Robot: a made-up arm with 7 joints.
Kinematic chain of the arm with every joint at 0, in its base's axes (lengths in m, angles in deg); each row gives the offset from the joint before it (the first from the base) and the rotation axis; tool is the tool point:
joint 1: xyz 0 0 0.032 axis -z
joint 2: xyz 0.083 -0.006 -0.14 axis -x
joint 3: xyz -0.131 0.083 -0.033 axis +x
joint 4: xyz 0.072 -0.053 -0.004 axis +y
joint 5: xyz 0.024 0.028 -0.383 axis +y
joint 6: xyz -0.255 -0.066 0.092 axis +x
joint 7: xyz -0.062 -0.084 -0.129 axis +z
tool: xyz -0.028 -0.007 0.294
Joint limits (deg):
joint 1: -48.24..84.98
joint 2: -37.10..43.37
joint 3: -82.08..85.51
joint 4: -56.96..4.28
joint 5: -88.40..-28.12
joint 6: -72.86..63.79
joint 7: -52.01..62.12
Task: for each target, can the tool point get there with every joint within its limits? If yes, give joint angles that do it. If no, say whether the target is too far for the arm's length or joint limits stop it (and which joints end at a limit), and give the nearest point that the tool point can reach.
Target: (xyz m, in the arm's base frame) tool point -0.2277 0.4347 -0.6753
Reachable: yes | joints 12.75 -19.52 19.15 -0.67 -69.87 -14.22 -27.08
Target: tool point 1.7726 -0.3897 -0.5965
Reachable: no: too far | nearest point 0.8259 -0.1801 -0.3365 | short by 1.004 m
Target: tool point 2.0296 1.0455 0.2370
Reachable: no: too far | nearest point 0.7695 0.3964 0.0234 | short by 1.433 m
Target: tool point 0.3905 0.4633 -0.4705
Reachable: yes | joints 27.15 -21.44 41.58 -50.84 -50.33 -22.76 -40.69
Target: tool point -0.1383 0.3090 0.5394
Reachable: no: joint limits stop it (at a limit: joint 1, joint 2, joint 3, joint 4) | nearest point -0.2526 0.2695 0.3522 | short by 0.223 m
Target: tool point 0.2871 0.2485 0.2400
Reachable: no: joint limits stop it (at a limit: joint 2, joint 3, joint 5, joint 6, joint 7) | nearest point 0.3624 0.3137 0.2096 | short by 0.104 m
